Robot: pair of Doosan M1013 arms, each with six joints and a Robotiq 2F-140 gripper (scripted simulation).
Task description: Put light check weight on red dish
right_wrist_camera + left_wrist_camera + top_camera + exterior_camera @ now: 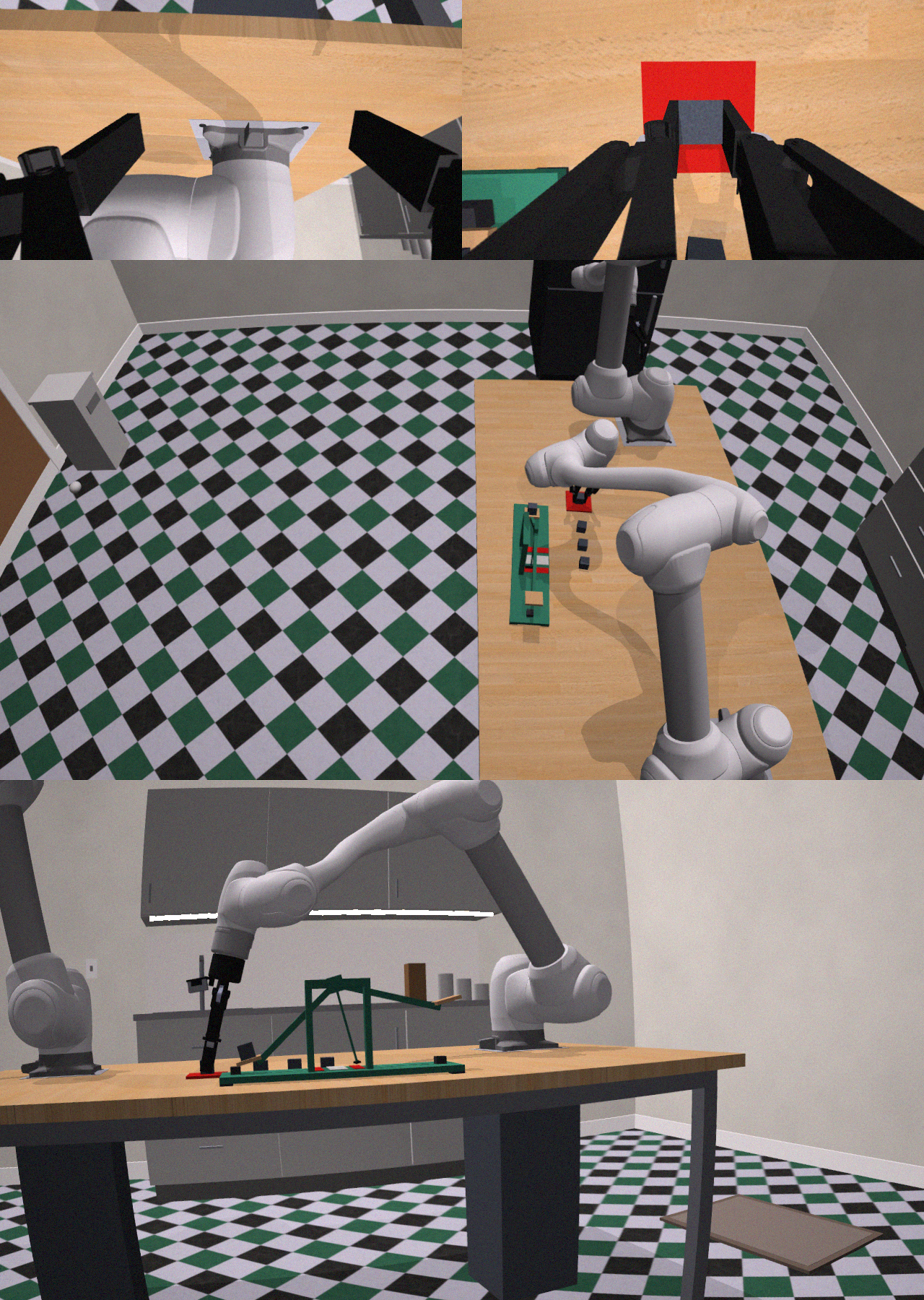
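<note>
My left hand is 1 cm to the left of the red dish and 4 cm above it. Also, from my left hand: green rocker balance (19 cm ahead, 26 cm to the left, 5 cm above); then beam (19 cm ahead, 27 cm to the left, 6 cm above).
</note>
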